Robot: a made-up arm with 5 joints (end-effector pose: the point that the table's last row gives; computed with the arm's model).
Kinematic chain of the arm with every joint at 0, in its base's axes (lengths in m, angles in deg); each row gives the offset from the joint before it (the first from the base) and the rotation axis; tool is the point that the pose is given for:
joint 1: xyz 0 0 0.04 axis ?
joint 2: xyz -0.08 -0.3 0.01 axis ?
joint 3: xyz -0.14 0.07 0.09 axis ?
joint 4: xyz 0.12 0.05 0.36 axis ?
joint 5: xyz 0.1 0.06 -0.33 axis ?
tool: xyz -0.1 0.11 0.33
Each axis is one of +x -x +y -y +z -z.
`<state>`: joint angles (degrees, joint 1 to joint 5).
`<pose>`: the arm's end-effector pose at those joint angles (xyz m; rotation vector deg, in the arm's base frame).
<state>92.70 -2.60 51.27 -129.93 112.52</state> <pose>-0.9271 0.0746 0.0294 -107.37 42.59 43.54</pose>
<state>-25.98 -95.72 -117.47 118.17 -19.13</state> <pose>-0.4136 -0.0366 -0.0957 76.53 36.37 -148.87</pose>
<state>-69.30 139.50 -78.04 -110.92 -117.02</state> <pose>-0.2627 -1.3112 0.4226 54.04 -71.03 131.92</pose>
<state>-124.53 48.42 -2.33 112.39 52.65</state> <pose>0.3025 -0.6731 0.2136 -1.23 61.49 67.62</pose>
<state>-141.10 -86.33 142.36 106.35 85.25</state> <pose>0.0246 0.1278 0.5854 123.15 -21.69 -111.50</pose>
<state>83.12 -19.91 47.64 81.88 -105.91</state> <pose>-0.4065 -0.7027 0.0669 54.98 43.57 -93.29</pose>
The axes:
joint 1: -y
joint 2: +x
joint 3: -z
joint 4: -x
joint 5: -y

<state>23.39 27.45 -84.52 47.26 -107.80</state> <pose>-0.2308 0.2093 0.3588 -65.95 22.93 12.83</pose>
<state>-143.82 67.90 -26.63 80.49 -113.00</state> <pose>-0.2385 -0.4796 -0.3289 12.34 -128.19 -12.71</pose>
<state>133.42 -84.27 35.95 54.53 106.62</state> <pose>0.2102 -0.3016 -0.3616 125.24 39.31 78.02</pose>
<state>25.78 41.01 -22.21 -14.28 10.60</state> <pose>-0.4654 -0.3831 0.4358 52.20 -38.38 30.09</pose>
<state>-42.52 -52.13 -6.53 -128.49 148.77</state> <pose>0.0261 0.8218 0.2745 -8.39 -81.67 -84.49</pose>
